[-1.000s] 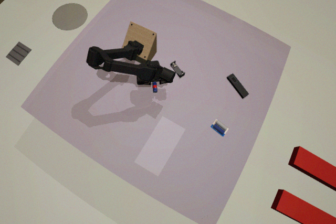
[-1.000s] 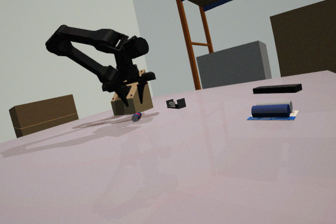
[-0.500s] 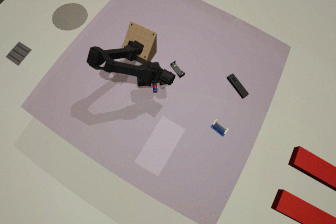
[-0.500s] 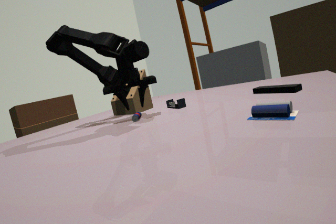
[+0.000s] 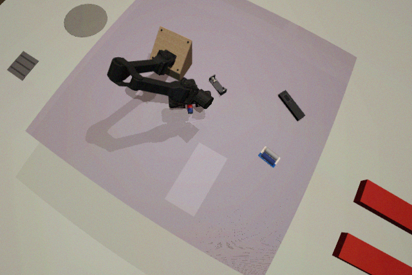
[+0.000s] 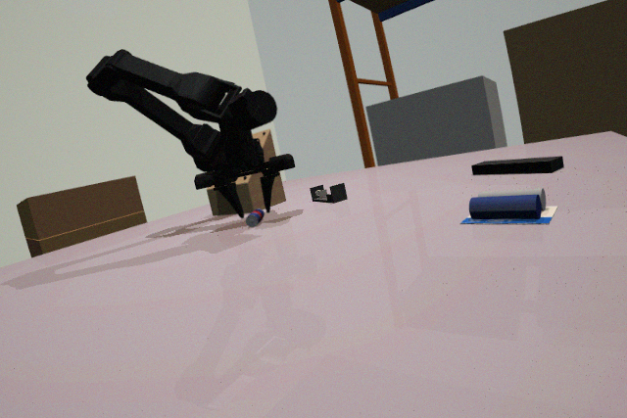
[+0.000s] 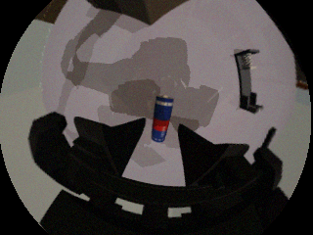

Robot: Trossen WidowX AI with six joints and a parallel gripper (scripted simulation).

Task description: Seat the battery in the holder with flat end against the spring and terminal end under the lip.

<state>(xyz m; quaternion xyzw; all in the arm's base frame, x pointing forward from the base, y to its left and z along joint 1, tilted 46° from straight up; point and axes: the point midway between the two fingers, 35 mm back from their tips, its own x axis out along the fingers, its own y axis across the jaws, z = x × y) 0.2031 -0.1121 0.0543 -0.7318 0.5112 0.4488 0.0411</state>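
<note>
My gripper tip is right at the battery. From my gripper tip the other things lie so: card (43 cm ahead, 1 cm below); black bar (41 cm ahead, 28 cm to the left).
</note>
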